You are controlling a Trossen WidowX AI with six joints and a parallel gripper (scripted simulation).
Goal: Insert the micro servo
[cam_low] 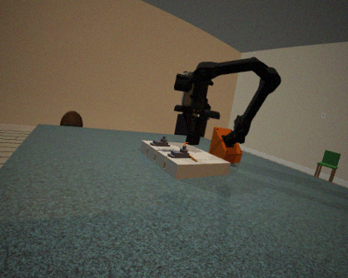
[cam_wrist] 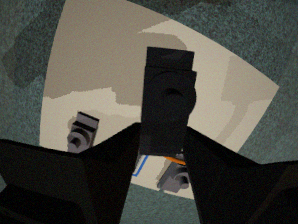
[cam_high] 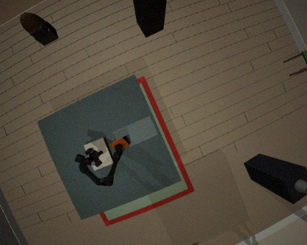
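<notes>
Now: the beige robot deck 10 mm behind my gripper tip and 100 mm below it.
</notes>
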